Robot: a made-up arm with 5 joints.
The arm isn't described. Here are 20 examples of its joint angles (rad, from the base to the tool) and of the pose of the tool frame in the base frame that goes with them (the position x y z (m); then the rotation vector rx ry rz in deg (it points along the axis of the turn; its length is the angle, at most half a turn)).
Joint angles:
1: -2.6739 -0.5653 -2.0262 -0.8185 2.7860
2: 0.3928 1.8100 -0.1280 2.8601 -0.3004
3: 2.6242 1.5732 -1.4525 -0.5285 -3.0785
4: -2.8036 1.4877 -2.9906 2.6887 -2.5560
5: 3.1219 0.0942 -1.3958 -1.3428 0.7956
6: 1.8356 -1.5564 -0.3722 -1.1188 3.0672
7: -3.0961 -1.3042 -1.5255 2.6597 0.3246
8: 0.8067 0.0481 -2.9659 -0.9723 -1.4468
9: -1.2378 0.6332 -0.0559 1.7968 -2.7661
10: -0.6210 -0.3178 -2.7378 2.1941 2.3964
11: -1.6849 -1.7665 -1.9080 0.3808 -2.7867
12: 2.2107 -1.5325 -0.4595 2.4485 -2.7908
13: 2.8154 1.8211 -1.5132 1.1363 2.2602
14: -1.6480 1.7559 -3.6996 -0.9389 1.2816
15: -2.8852 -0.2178 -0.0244 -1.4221 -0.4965
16: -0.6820 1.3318 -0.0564 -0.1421 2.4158
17: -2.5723 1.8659 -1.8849 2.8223 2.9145
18: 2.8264 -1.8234 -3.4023 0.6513 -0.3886
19: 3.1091 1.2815 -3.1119 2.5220 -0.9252
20: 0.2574 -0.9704 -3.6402 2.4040 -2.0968
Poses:
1: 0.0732 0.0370 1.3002 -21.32 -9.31 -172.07
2: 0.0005 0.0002 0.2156 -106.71 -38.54 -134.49
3: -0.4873 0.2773 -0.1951 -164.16 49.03 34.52
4: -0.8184 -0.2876 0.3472 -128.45 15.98 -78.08
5: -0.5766 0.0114 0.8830 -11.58 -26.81 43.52
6: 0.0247 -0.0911 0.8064 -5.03 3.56 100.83
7: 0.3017 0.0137 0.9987 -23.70 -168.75 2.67
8: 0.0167 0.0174 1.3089 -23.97 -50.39 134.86
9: 0.0279 -0.0807 0.2729 -32.71 -31.35 -46.90
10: -0.0333 0.0239 1.2965 -8.48 136.31 -39.62
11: 0.0944 0.8235 0.7835 -8.00 -4.92 -76.05
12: 0.0287 -0.0386 0.6924 135.03 -100.72 37.50
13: -0.2938 0.0994 -0.3206 105.82 30.16 79.78
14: -0.0596 -0.7706 0.5661 2.21 -20.78 157.81
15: -0.2458 -0.0645 0.4806 31.18 -78.88 -11.16
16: 0.0051 -0.0041 0.1122 2.67 -121.74 -50.14
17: -0.3716 -0.2378 -0.2248 -25.29 -10.64 -158.32
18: 0.8223 -0.2681 0.0081 -3.07 83.50 -33.07
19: -0.8578 0.0279 0.5734 -61.74 129.02 -23.74
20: -0.7339 -0.1932 0.7329 21.98 52.91 68.78
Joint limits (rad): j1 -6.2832..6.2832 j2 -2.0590..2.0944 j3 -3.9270..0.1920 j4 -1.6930..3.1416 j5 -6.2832..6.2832
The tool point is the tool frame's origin. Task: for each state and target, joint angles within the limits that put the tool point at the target. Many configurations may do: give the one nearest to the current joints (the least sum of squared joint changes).
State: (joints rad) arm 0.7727 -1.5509 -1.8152 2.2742 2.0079
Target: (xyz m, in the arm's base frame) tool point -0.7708 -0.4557 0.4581
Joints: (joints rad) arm 0.5339 -1.9359 -2.4149 1.9836 2.0079
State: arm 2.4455 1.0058 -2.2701 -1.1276 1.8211
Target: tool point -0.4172 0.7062 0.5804
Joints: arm 2.1044 0.7934 -1.8277 -1.4020 1.8211
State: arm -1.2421 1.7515 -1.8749 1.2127 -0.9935
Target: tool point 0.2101 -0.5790 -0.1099
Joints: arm -1.2227 1.4015 -1.6254 1.3307 -0.9935
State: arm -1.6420 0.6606 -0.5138 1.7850 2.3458
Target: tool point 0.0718 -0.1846 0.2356
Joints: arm -1.1999 0.6052 -0.2963 1.8310 2.3458
